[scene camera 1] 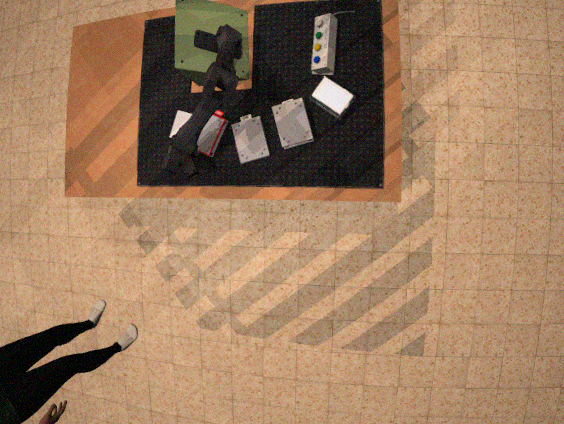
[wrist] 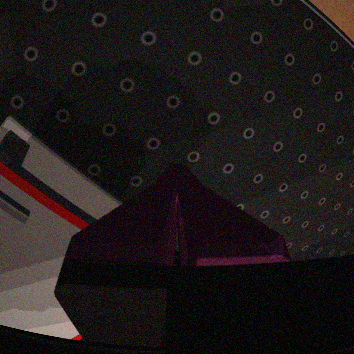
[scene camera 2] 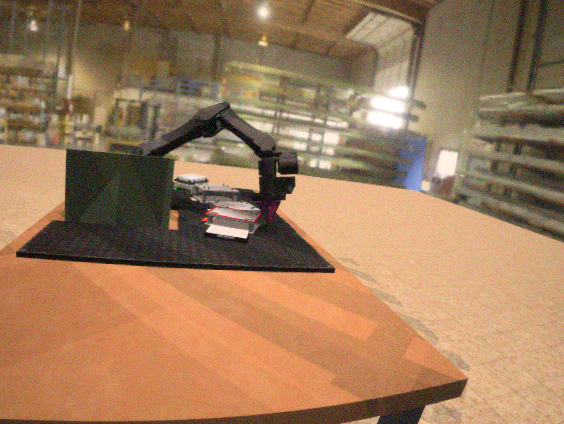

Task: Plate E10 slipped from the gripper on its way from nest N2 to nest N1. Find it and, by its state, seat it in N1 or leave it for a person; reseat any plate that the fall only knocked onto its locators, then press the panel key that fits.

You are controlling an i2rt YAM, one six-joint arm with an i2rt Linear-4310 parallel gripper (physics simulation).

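Seen in the pictures: gripper, fingertip midpoint: (wrist: 176, 175) (scene camera 2: 269, 223); arm's base at its link origin: (scene camera 1: 218, 45) (scene camera 2: 132, 187).
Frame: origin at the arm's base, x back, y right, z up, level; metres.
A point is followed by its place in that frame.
Observation:
A red-edged grey plate (scene camera 1: 213, 134) @[x -0.354, y 0.019, z -0.044 m] (scene camera 2: 234, 214) @[x -0.341, y 0.070, z -0.045 m] lies on a grey block at the mat's left part; its red edge also shows at the left of the wrist view (wrist: 44, 197) @[x -0.428, y 0.065, z -0.045 m]. No label is readable, so I cannot tell which plate is E10. Two grey plates, one (scene camera 1: 250, 141) @[x -0.382, y -0.131, z -0.060 m] in the middle and one (scene camera 1: 292, 123) @[x -0.320, y -0.301, z -0.028 m] further right, lie on their nests. The panel (scene camera 1: 328, 46) @[x -0.028, y -0.433, z -0.004 m] carries white, green, yellow and blue keys. My gripper (scene camera 2: 270, 216) @[x -0.451, y 0.117, z -0.053 m] (wrist: 176, 175) @[x -0.451, y 0.117, z -0.053 m] is shut and empty, low beside the red-edged plate's block. In scene camera 1 the arm hides its fingers.
A green board (scene camera 1: 200, 57) @[x -0.069, y 0.049, z 0.053 m] (scene camera 2: 119, 190) @[x 0.023, y 0.129, z 0.013 m] stands at the back left of the black mat (scene camera 1: 330, 170) @[x -0.490, y -0.445, z -0.085 m] (scene camera 2: 165, 255) @[x -0.130, y 0.363, z -0.085 m]. A white-topped box (scene camera 1: 333, 95) @[x -0.217, y -0.453, z -0.014 m] stands near the panel. A white flat piece (scene camera 1: 179, 123) @[x -0.298, y 0.186, z -0.070 m] (scene camera 2: 227, 232) @[x -0.305, y 0.189, z -0.071 m] lies left of the red-edged plate. A person's legs show on the floor.

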